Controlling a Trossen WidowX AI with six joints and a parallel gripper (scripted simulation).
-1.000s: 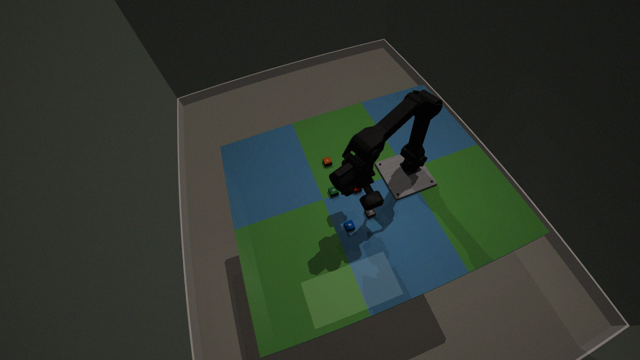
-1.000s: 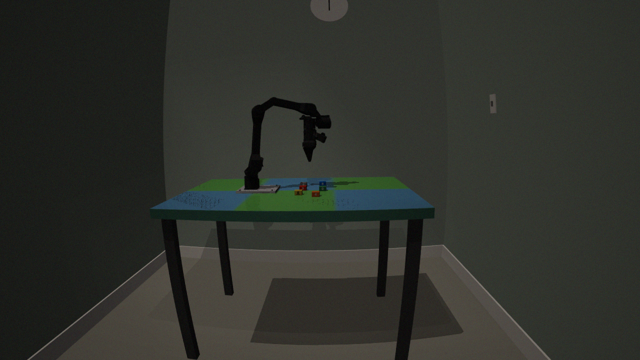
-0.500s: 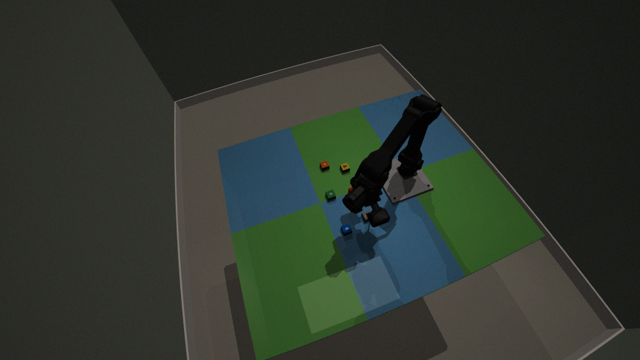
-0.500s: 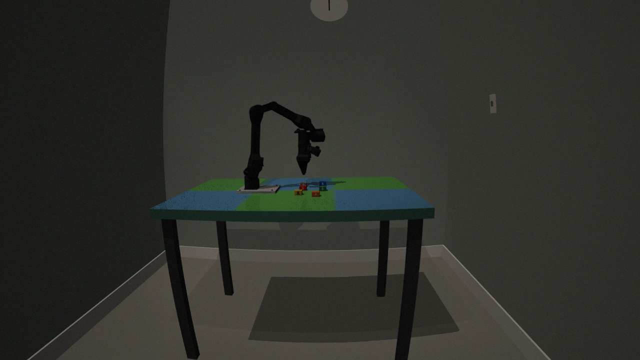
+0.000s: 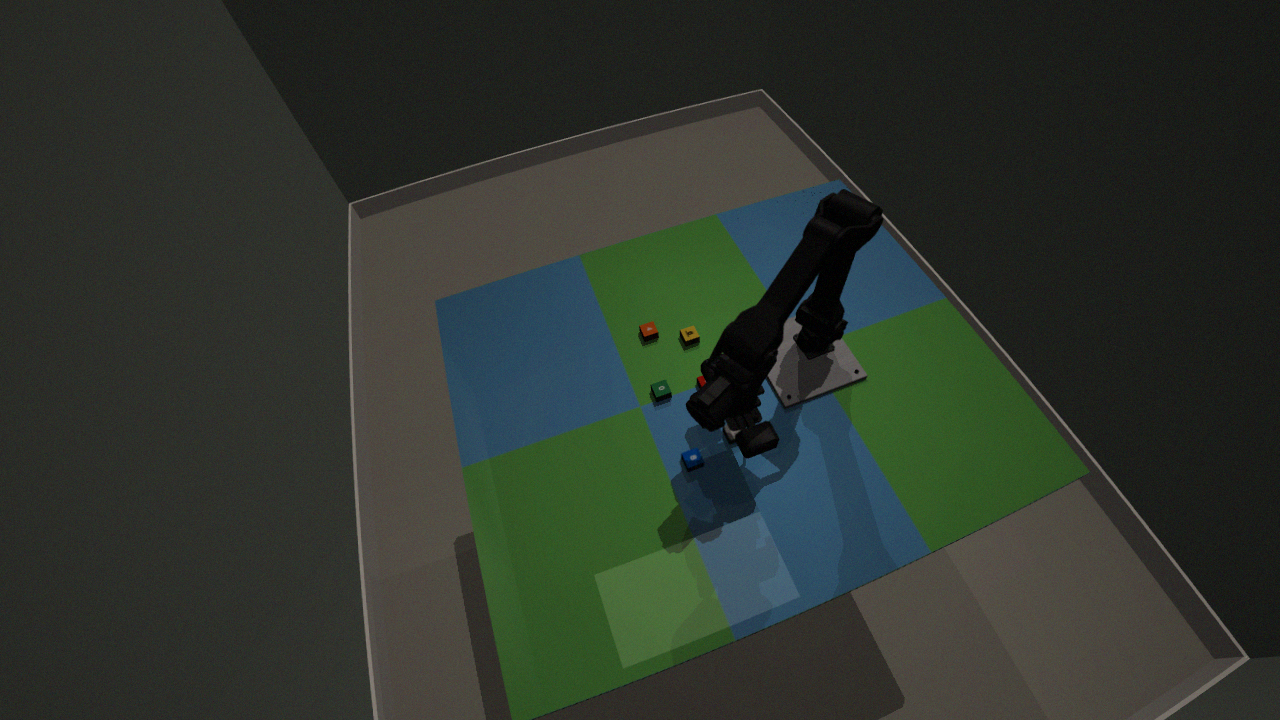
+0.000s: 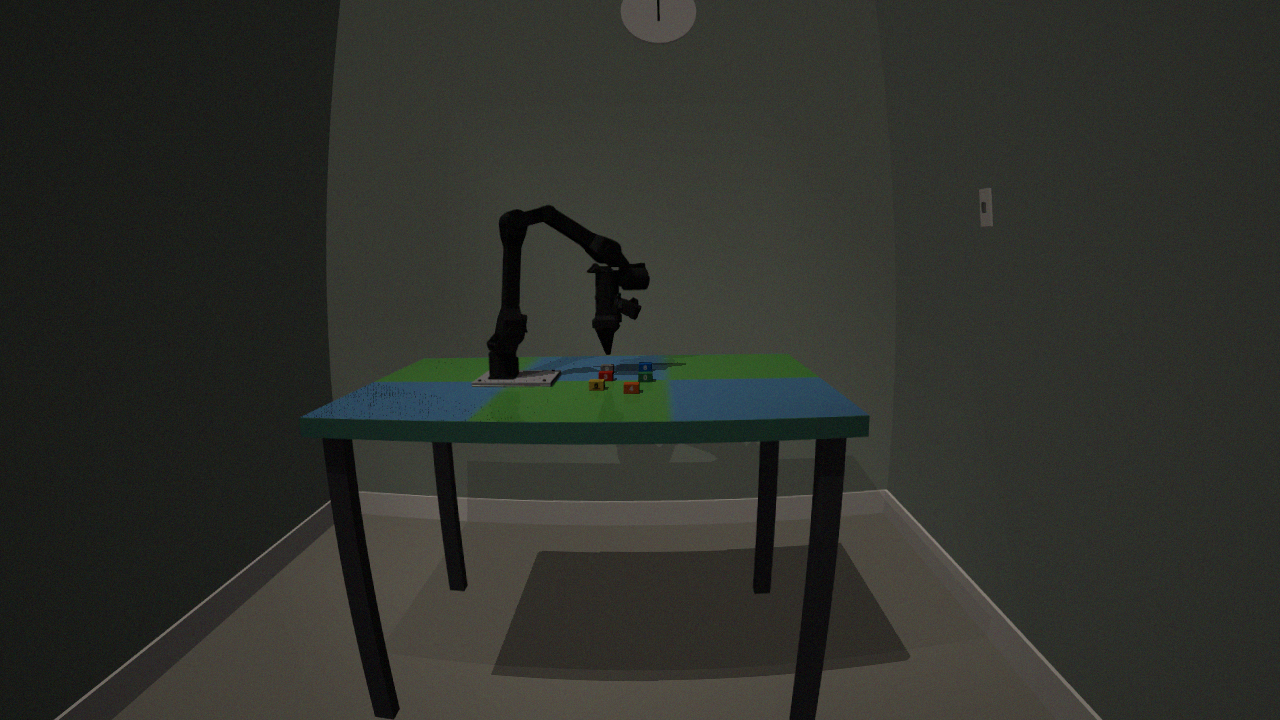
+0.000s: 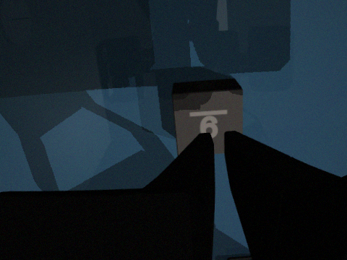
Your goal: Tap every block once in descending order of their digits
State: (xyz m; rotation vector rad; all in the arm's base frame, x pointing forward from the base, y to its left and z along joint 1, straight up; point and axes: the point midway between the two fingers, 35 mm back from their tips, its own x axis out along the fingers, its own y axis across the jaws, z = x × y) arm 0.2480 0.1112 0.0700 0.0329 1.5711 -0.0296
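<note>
My gripper tip is now 30 mm above the grey block. The rest, counted from my gripper tip: blue block 90 mm ahead, 30 mm below, 20 mm to the left; then dark green block 140 mm to the right, 90 mm ahead, 30 mm below; then red block 120 mm to the right, 30 mm below.
</note>
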